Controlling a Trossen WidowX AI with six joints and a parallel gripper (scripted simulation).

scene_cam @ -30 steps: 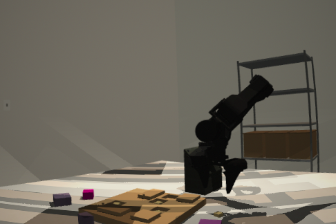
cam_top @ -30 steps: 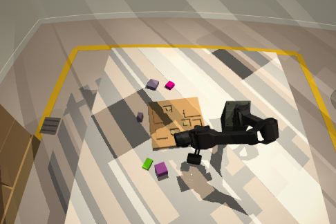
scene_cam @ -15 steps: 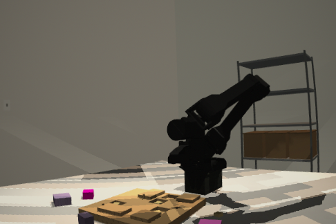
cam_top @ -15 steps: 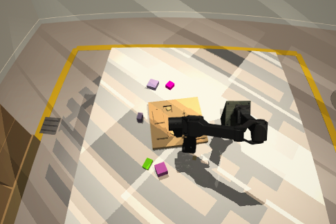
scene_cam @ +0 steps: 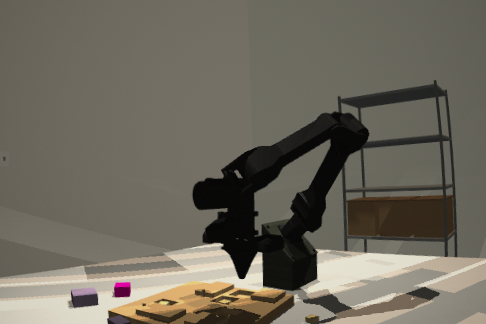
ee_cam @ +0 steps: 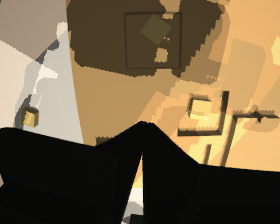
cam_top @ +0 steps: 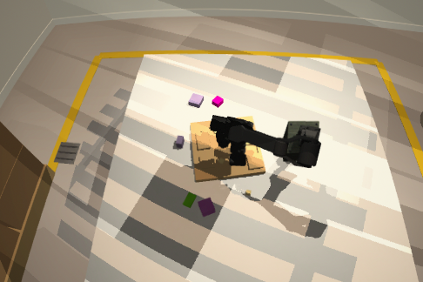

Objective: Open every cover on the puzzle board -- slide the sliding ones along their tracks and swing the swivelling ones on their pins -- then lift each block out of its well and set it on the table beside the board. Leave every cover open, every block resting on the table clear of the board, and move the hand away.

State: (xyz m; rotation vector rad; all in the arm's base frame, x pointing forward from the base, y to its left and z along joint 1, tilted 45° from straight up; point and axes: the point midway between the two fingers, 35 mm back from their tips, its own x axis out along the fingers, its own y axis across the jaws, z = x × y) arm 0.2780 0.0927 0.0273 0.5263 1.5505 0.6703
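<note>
My gripper tip is 4 cm short of the tan puzzle board, 5 cm to the left of it and 6 cm above it. Also, from my gripper tip: green block: 17 cm ahead, 20 cm to the left, 8 cm below; then magenta block: 12 cm ahead, 32 cm to the right, 7 cm below.
</note>
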